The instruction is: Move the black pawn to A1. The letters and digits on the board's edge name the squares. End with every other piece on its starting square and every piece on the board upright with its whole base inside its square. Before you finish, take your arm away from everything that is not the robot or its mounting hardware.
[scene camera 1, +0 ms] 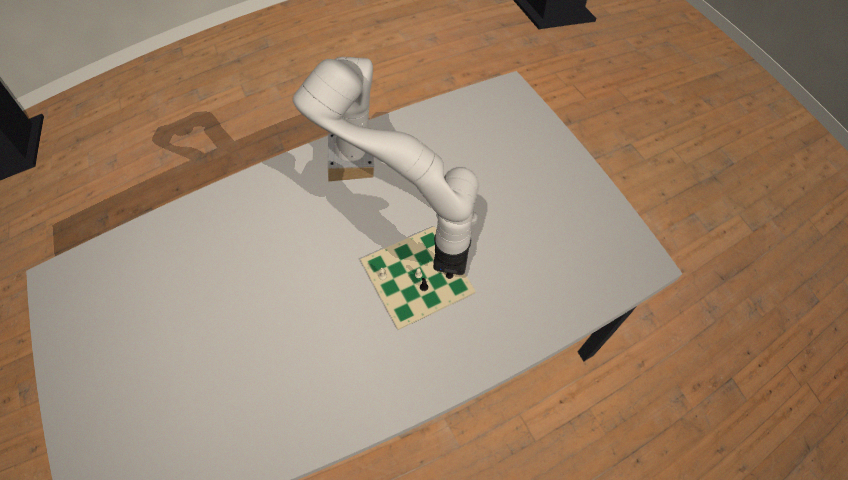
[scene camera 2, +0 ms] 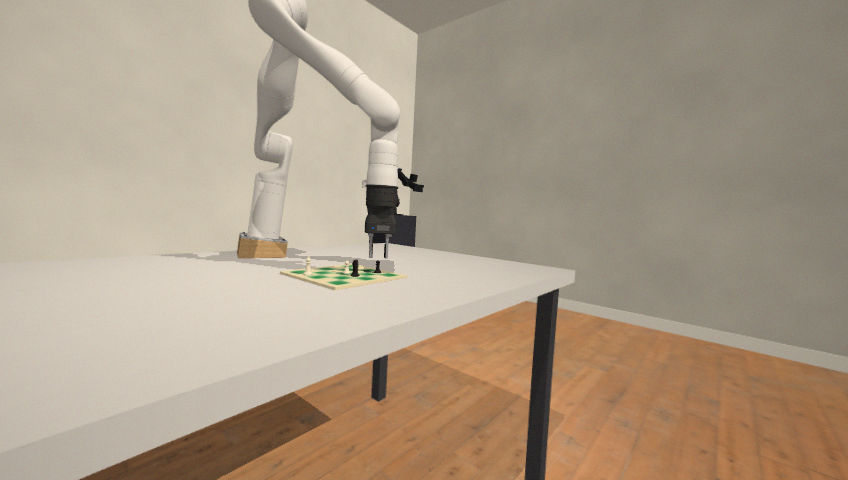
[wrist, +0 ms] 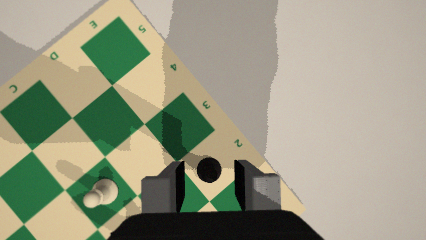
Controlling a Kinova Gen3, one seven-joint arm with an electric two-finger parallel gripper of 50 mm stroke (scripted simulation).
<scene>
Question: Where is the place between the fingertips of my gripper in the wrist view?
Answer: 209, 178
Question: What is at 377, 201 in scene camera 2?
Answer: My gripper.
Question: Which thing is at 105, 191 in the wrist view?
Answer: A white pawn.
</scene>
